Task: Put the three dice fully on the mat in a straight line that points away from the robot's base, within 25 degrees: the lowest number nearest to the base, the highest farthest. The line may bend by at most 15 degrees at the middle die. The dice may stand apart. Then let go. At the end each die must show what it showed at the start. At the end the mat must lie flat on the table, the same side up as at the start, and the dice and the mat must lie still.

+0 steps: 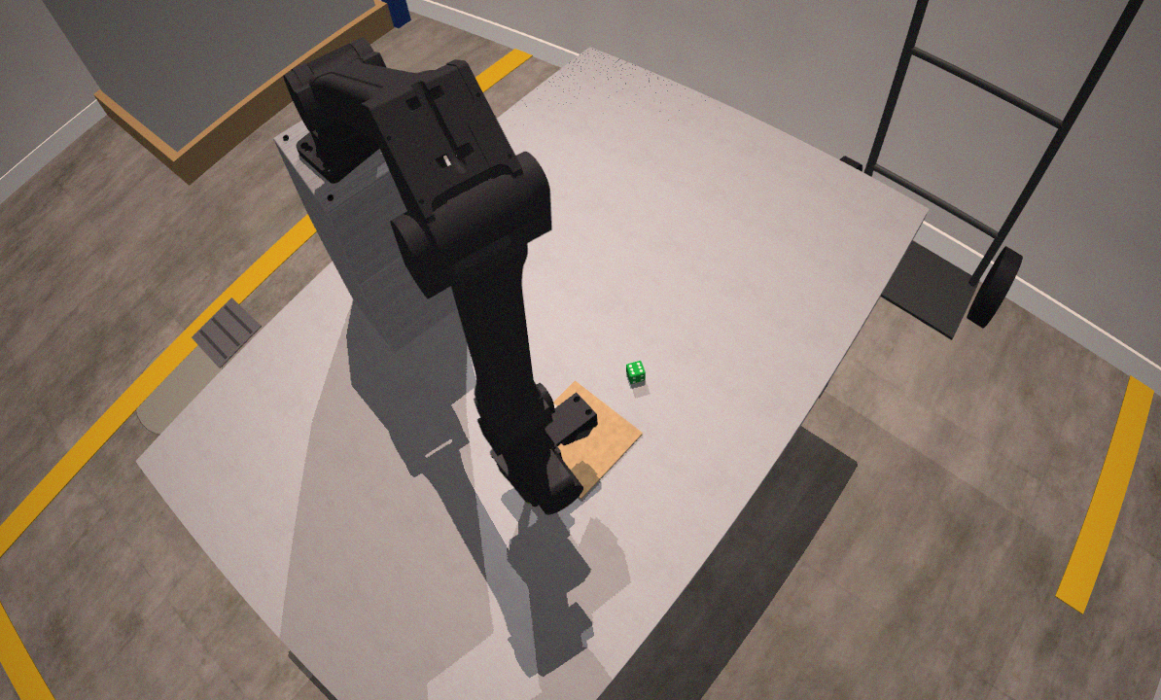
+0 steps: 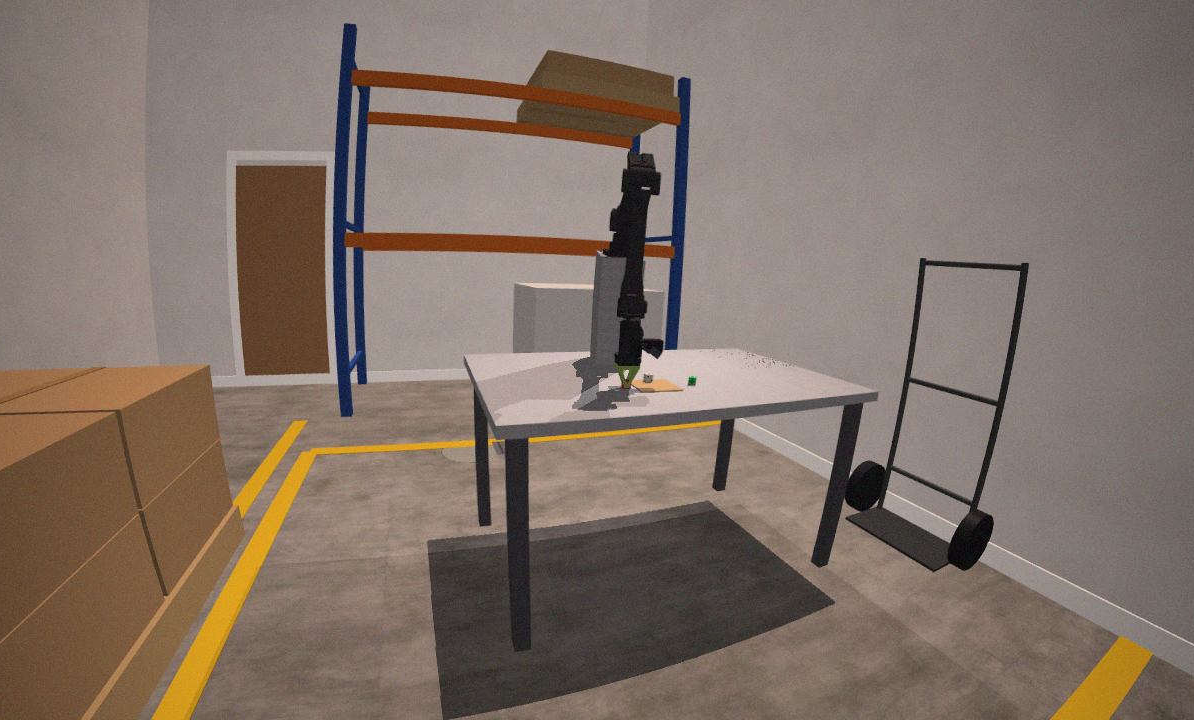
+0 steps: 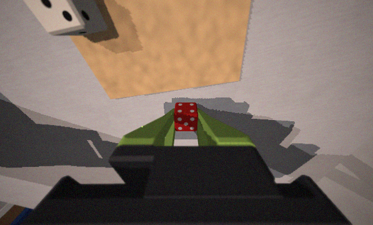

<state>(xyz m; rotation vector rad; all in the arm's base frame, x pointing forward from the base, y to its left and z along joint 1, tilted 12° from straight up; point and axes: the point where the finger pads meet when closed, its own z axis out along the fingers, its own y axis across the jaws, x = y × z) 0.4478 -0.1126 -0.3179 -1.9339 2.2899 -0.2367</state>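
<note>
The tan mat is 10 cm to the left of my hand, 1 cm below it and 1 cm behind it. The rest, counted from my hand: red die: right at my hand; then green die: 24 cm to the left, 1 cm behind; then white die: 10 cm to the left, 6 cm behind.
</note>
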